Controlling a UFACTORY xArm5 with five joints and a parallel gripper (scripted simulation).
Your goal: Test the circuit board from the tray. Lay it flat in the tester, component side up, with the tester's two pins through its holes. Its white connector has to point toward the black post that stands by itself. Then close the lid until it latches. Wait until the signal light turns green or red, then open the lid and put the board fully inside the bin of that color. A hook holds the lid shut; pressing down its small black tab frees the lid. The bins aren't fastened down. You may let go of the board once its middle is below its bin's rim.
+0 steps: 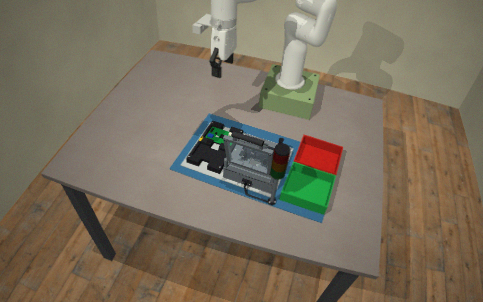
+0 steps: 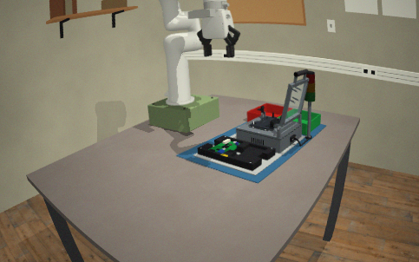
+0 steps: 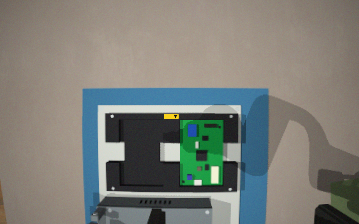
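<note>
Now: hand 310 mm above the green circuit board. Also, from my hand: clear lid: 190 mm ahead, 160 mm to the left, 150 mm below; then nest: 70 mm ahead, 170 mm to the left, 260 mm below; then red bin: 30 mm behind, 370 mm to the left, 320 mm below.
</note>
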